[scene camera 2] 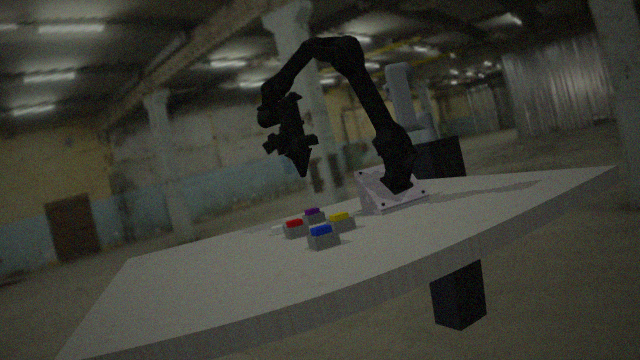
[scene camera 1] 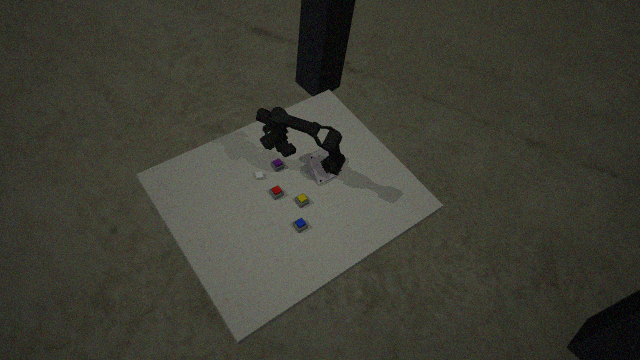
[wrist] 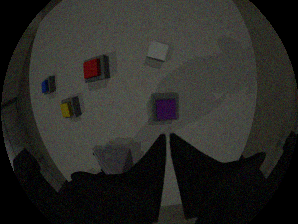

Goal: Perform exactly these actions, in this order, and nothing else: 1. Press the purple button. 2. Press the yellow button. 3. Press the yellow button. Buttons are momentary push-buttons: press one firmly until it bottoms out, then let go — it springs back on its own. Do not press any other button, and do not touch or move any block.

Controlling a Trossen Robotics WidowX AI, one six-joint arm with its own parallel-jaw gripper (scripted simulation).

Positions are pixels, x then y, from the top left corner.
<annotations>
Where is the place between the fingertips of my gripper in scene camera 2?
At 303, 177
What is my gripper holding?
Nothing.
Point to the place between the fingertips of my gripper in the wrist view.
At 167, 137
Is my gripper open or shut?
Shut.
</annotations>
